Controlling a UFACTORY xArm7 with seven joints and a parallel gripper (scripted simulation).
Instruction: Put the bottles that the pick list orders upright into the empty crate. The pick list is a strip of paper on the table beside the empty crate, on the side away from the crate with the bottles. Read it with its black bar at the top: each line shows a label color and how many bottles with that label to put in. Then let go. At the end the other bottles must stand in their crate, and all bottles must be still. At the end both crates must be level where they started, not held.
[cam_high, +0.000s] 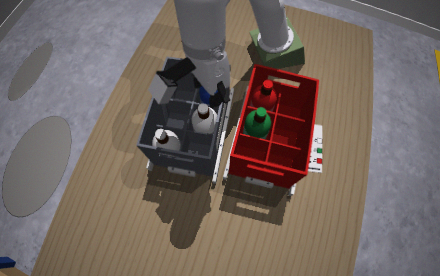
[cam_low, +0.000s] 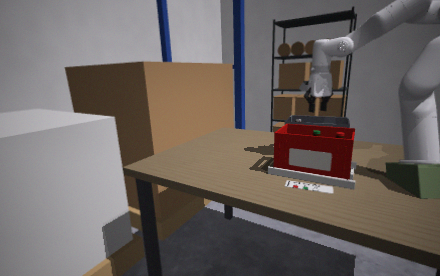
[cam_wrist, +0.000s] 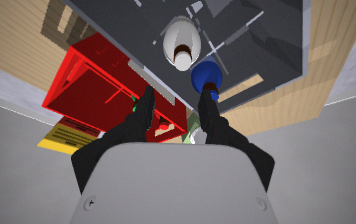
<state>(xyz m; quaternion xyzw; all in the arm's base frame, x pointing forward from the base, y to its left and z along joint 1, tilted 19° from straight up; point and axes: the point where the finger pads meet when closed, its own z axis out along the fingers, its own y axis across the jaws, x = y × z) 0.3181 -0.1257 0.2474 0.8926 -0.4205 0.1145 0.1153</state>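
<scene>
My hand is 16 cm above the grey crate and 6 cm to the left of it. Also, from my hand: green bottle: 15 cm below, 13 cm to the left; then red-label bottle: 15 cm to the left, 15 cm below, 8 cm behind; then blue-label bottle: 15 cm below, 9 cm behind, 1 cm to the right.
</scene>
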